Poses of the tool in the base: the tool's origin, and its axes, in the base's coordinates. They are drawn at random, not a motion.
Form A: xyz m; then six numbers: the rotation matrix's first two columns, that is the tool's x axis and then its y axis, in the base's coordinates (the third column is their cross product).
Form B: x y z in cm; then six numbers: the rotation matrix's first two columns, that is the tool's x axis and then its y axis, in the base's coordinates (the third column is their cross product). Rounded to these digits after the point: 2 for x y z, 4 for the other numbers.
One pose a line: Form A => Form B
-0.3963 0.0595 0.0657 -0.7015 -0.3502 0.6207 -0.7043 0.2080 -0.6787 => -39.63 5.95 6.57 -0.7015 -0.3502 0.6207 -0.7043 0.2080 -0.6787
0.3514 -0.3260 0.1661 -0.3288 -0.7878 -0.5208 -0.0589 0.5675 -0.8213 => 35.14 -32.60 16.61 -0.3288 -0.7878 -0.5208 -0.0589 0.5675 -0.8213
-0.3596 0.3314 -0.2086 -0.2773 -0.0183 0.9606 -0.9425 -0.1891 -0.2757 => -35.96 33.14 -20.86 -0.2773 -0.0183 0.9606 -0.9425 -0.1891 -0.2757
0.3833 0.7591 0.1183 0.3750 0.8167 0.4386 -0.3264 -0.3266 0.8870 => 38.33 75.91 11.83 0.3750 0.8167 0.4386 -0.3264 -0.3266 0.8870
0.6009 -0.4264 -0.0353 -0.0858 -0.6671 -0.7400 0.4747 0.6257 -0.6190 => 60.09 -42.64 -3.53 -0.0858 -0.6671 -0.7400 0.4747 0.6257 -0.6190
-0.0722 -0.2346 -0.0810 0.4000 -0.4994 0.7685 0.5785 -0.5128 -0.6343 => -7.22 -23.46 -8.10 0.4000 -0.4994 0.7685 0.5785 -0.5128 -0.6343
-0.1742 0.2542 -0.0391 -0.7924 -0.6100 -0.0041 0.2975 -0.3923 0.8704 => -17.42 25.42 -3.91 -0.7924 -0.6100 -0.0041 0.2975 -0.3923 0.8704
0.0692 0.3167 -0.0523 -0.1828 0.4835 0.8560 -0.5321 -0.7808 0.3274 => 6.92 31.67 -5.23 -0.1828 0.4835 0.8560 -0.5321 -0.7808 0.3274
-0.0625 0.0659 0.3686 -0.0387 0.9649 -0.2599 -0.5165 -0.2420 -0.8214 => -6.25 6.59 36.86 -0.0387 0.9649 -0.2599 -0.5165 -0.2420 -0.8214
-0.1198 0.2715 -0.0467 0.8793 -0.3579 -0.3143 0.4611 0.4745 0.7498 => -11.98 27.15 -4.67 0.8793 -0.3579 -0.3143 0.4611 0.4745 0.7498
